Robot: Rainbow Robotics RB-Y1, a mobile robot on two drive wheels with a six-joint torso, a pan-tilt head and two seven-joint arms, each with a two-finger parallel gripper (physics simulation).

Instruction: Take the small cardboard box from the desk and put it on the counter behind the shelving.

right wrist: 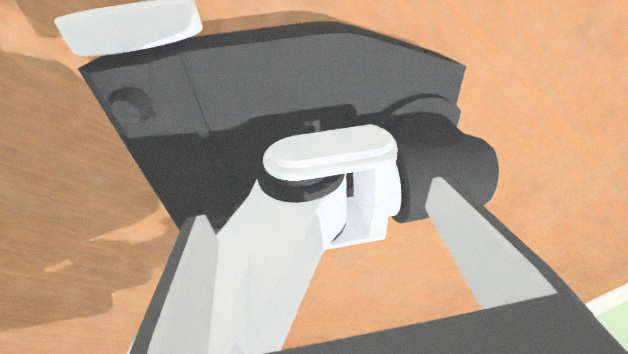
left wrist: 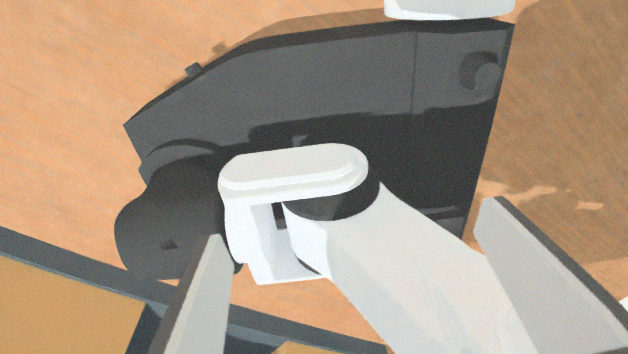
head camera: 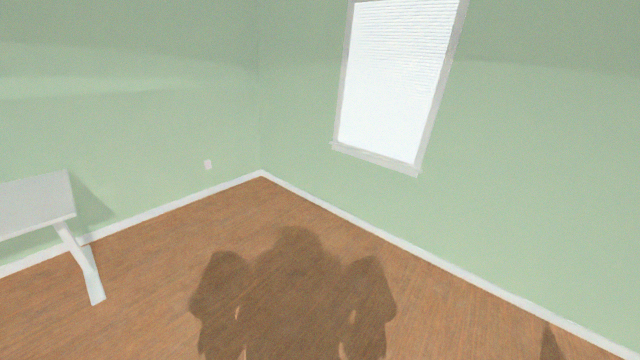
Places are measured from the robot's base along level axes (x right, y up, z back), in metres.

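Pixels of known places: left gripper, fingertip midpoint: (left wrist: 353,233); right gripper, fingertip midpoint: (right wrist: 323,210).
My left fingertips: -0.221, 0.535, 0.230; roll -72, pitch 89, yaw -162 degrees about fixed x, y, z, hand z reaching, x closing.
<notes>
Behind a point stands the place of what it marks, as x, y, z.
The right end of the white desk (head camera: 35,202) {-1.586, 0.720, -0.792} shows at the left edge of the head view, against the green wall. The small cardboard box and the counter do not show in these views. Part of the dark shelving (left wrist: 85,267) {0.339, 0.038, 1.014} shows at the lower left of the left wrist view, with tan cardboard boxes in it. My left gripper (left wrist: 353,233) {-0.221, 0.535, 0.230} is open, its fingers wide apart with nothing between them, above the robot's own base. My right gripper (right wrist: 323,210) {0.223, 0.535, 0.231} is open and empty too, also above the base.
A desk leg (head camera: 82,260) {-1.609, 0.165, -0.848} stands on the wood floor (head camera: 165,260) {-1.128, 0.001, -1.045} at the left. Green walls meet in a corner ahead, with a window (head camera: 390,85) {0.633, 1.431, -1.624} in the right wall. The robot's shadow falls on the floor in front. The shelving is close on the robot's left side.
</notes>
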